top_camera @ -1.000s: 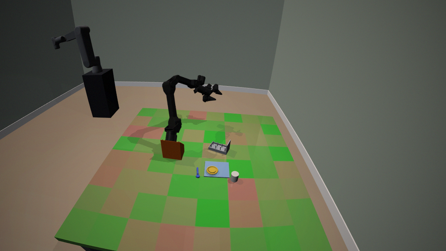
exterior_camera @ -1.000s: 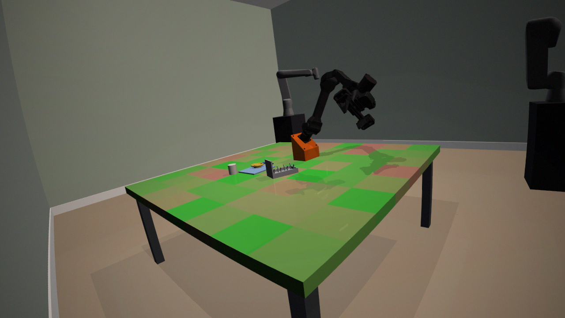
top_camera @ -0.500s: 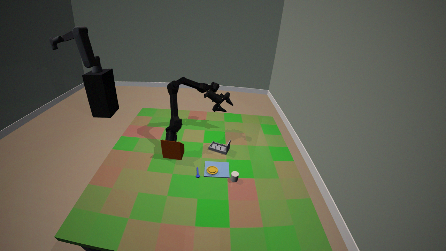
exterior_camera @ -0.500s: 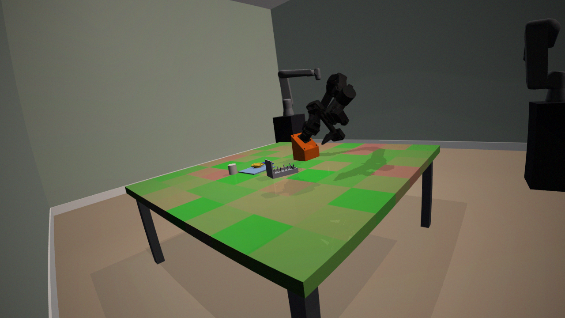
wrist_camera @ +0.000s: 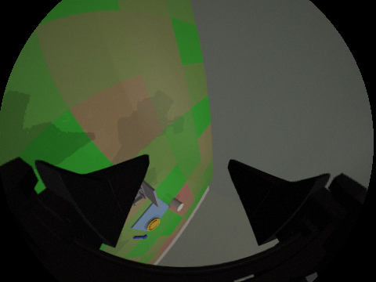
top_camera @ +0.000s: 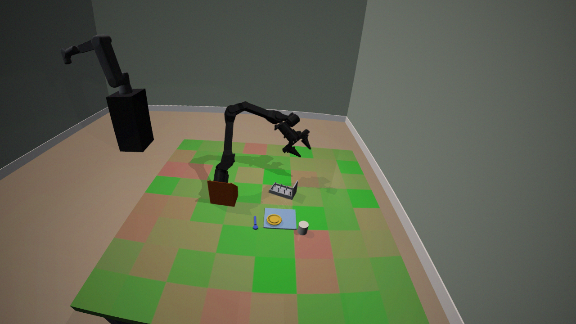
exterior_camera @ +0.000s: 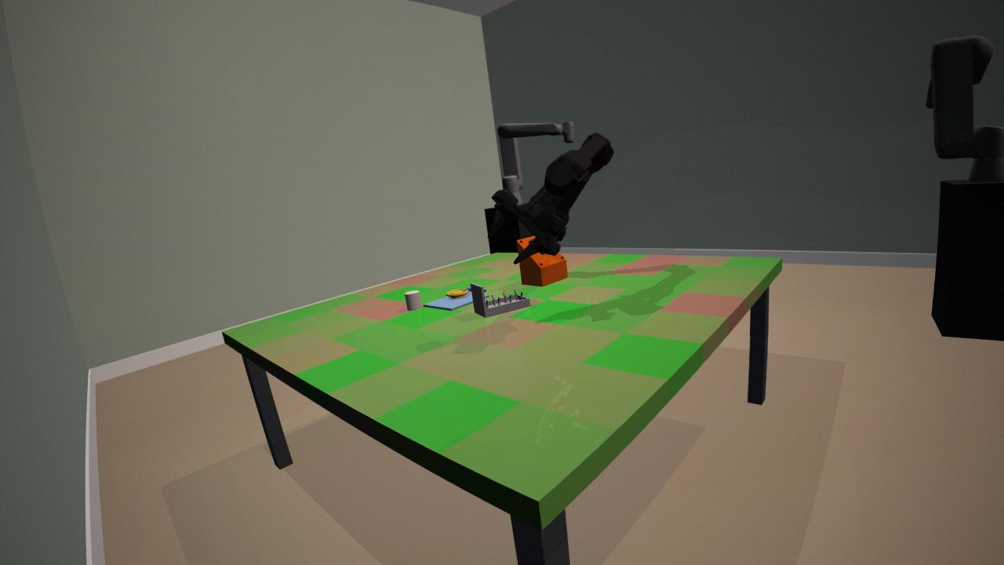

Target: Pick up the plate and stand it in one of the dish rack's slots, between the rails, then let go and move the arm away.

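Right now the yellow plate is 350 mm to the right of my gripper tip, 170 mm behind it and 160 mm below it. Also, from my gripper tip: white cup: 410 mm to the right, 150 mm below, 40 mm behind; grey dish rack: 160 mm below, 130 mm to the right, 120 mm behind; light blue mat: 330 mm to the right, 180 mm below, 140 mm behind.
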